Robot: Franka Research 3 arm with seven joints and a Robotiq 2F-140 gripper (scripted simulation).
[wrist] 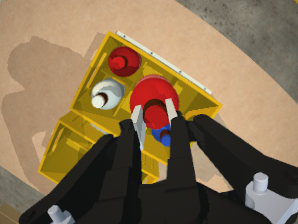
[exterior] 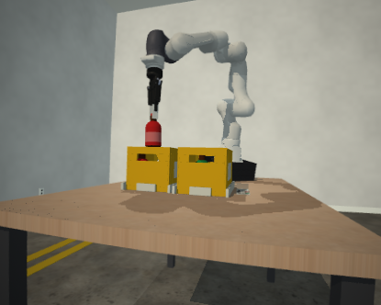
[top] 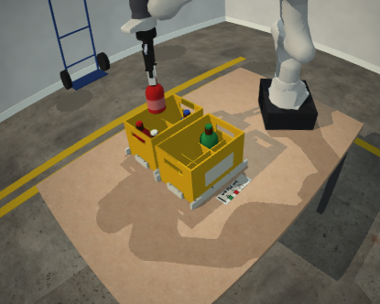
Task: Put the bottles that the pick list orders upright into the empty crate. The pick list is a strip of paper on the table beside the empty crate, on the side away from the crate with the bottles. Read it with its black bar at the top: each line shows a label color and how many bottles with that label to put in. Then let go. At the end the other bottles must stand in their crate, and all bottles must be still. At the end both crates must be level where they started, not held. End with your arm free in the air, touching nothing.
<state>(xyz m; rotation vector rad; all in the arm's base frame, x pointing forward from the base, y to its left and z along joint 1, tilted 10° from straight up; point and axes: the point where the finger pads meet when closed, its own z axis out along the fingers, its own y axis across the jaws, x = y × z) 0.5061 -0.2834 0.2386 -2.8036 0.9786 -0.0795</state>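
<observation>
Right now my hand is 80 mm above the red-label bottle. Round my hand: white-capped bottle 80 mm ahead, 100 mm to the left, 260 mm below; then blue-label bottle 100 mm behind, 70 mm to the left, 260 mm below; then green bottle 100 mm behind, 210 mm to the left, 260 mm below.
</observation>
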